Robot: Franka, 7 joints.
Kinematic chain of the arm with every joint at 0, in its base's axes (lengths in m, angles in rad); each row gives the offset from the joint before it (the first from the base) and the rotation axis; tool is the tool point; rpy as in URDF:
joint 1: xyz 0 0 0.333 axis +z
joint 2: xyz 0 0 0 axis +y
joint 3: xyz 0 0 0.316 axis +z
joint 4: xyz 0.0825 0 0 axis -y
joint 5: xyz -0.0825 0 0.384 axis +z
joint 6: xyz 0 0 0 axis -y
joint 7: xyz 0.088 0 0 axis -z
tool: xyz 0 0 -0.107 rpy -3.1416 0 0
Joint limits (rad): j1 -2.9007..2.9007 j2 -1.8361..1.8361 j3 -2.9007..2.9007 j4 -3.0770..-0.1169 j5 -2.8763..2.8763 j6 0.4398..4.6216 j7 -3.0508..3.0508
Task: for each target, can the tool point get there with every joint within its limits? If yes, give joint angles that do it. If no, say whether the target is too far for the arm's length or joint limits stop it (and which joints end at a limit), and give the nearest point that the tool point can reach.
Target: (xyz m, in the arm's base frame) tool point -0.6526 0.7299 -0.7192
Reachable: no: too far | nearest point -0.4070 0.4552 -0.2480 | short by 0.598 m
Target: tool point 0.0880 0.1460 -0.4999
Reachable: no: joint limits stop it (at a limit: joint 2) | nearest point 0.1007 0.1671 -0.3534 | short by 0.149 m
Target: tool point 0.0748 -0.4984 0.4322
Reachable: yes | joints -0.4258 -0.0346 -1.1239 -2.0740 0.7062 1.6092 1.4988
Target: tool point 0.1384 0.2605 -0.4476
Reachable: no: joint limits stop it (at a limit: joint 2) | nearest point 0.1376 0.2591 -0.3607 | short by 0.087 m
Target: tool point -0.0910 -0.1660 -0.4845
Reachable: no: joint limits stop it (at a limit: joint 2) | nearest point -0.0999 -0.1822 -0.3554 | short by 0.130 m
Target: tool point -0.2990 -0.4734 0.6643
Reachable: yes | joints -1.0043 1.4992 -2.2367 -1.8357 -1.5895 2.9534 -1.9496
